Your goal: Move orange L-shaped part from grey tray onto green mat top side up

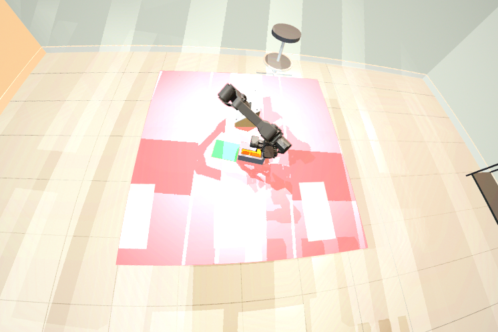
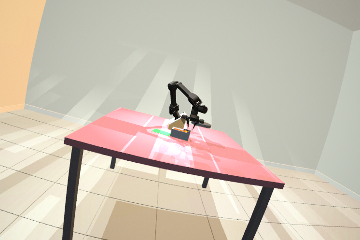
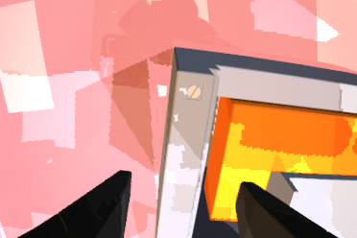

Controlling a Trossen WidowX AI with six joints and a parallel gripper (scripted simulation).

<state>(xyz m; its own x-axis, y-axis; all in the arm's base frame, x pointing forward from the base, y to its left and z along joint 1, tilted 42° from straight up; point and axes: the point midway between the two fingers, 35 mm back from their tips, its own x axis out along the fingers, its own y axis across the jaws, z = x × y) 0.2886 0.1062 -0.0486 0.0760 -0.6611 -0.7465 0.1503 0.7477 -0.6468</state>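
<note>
My gripper tip is 20 mm past the orange L-shaped part, 60 mm to the left of it and 40 mm above it. Round my gripper tip: green mat: 40 mm behind, 220 mm to the right, 110 mm below.
</note>
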